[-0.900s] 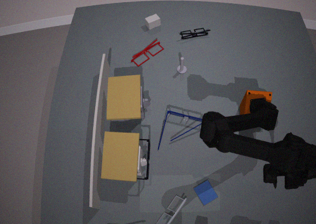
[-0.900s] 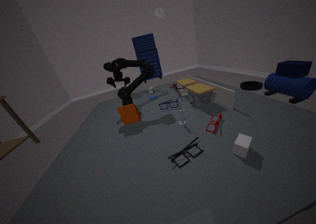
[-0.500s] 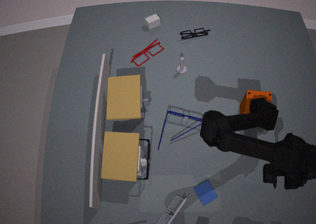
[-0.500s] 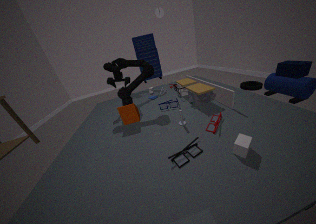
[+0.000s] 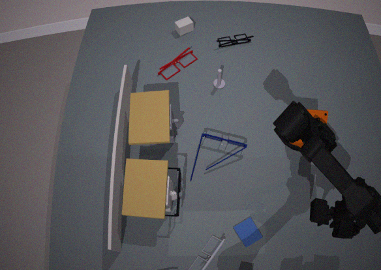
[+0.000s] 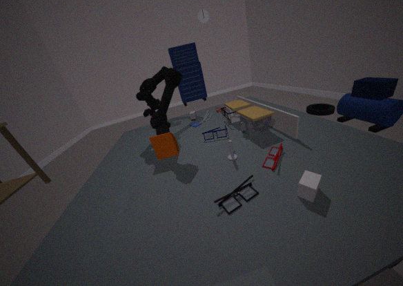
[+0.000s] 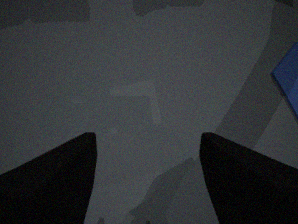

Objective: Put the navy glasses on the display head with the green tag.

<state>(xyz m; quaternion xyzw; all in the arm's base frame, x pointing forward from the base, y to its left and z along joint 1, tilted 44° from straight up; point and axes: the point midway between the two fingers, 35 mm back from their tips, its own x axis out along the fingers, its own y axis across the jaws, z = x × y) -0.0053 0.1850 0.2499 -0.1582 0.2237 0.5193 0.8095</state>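
Now: the white peg 540 mm to the right of my gripper tip, 260 mm ahead of it and 90 mm below it. Also, from my gripper tip: blue pad: 210 mm ahead, 110 mm below, 30 mm to the right; then white wall: 590 mm ahead, 280 mm to the right, 60 mm below.
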